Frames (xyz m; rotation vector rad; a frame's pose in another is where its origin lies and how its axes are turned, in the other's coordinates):
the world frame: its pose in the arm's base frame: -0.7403 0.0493 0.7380 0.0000 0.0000 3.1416
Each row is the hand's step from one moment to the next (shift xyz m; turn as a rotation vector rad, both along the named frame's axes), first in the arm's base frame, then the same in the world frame.
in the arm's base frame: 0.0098 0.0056 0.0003 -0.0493 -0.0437 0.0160
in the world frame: -0.0098 -0.0056 0.0003 0.0493 0.0437 0.0160
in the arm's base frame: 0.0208 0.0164 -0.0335 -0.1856 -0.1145 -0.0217
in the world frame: -0.0208 -0.0164 -0.0335 0.1856 0.1145 -0.0217
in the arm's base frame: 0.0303 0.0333 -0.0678 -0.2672 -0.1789 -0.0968
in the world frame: -0.0303 -0.0333 -0.0678 0.2672 0.1789 -0.0968
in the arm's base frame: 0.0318 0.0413 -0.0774 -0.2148 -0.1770 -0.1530
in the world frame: -0.0318 -0.0413 -0.0774 0.2148 0.1770 -0.1530
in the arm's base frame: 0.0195 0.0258 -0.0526 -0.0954 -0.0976 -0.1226
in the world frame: -0.0195 -0.0258 -0.0526 0.0954 0.0976 -0.1226
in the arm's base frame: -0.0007 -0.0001 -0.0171 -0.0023 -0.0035 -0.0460
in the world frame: 0.0007 0.0001 -0.0171 0.0023 0.0035 -0.0460
